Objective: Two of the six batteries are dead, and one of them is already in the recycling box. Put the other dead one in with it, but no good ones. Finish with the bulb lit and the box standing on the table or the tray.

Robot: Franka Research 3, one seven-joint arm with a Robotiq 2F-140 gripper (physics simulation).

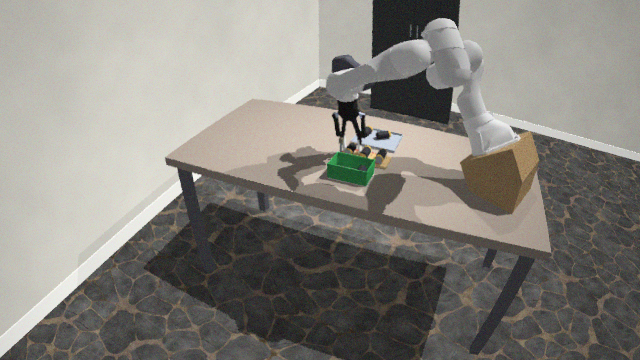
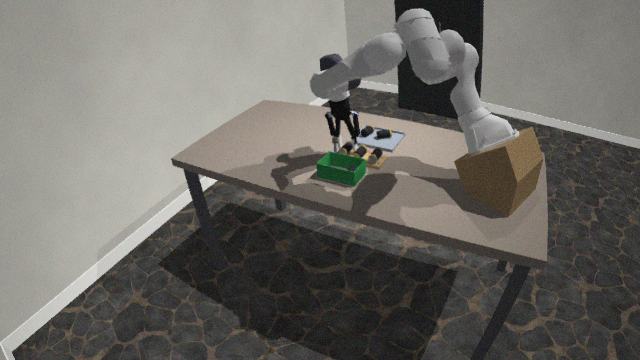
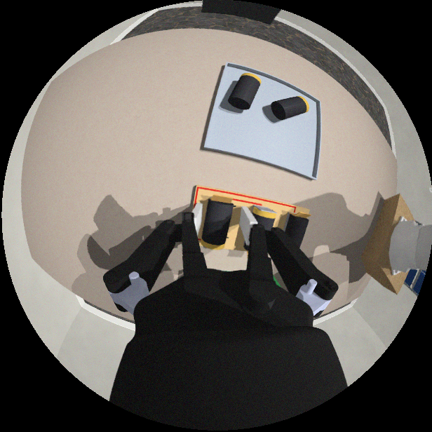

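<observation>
My gripper [image 1: 351, 145] [image 2: 346, 145] [image 3: 221, 213] is partly open. Its fingertips stand on either side of the left black battery [image 3: 218, 220] in the wooden holder [image 1: 385, 163] [image 2: 378, 164] [image 3: 232, 237], not gripping it. A middle battery [image 1: 366, 151] [image 2: 360, 151] and a right battery [image 1: 381, 156] [image 2: 375, 155] [image 3: 297, 227] also lie in the holder. The green box [image 1: 350, 175] [image 2: 341, 175] stands on the table in front, with a dark battery [image 1: 362, 167] [image 2: 353, 167] inside. A bulb-like post [image 2: 335, 141] shows by the left finger; whether it is lit I cannot tell.
The pale blue tray [image 1: 392, 143] [image 2: 382, 143] [image 3: 260, 140] lies behind the holder. It bears two batteries, one at left [image 2: 367, 131] [image 3: 245, 91] and one at right [image 1: 383, 134] [image 2: 384, 133] [image 3: 290, 107]. The brown arm base [image 1: 492, 177] [image 2: 487, 180] stands at the table's right end.
</observation>
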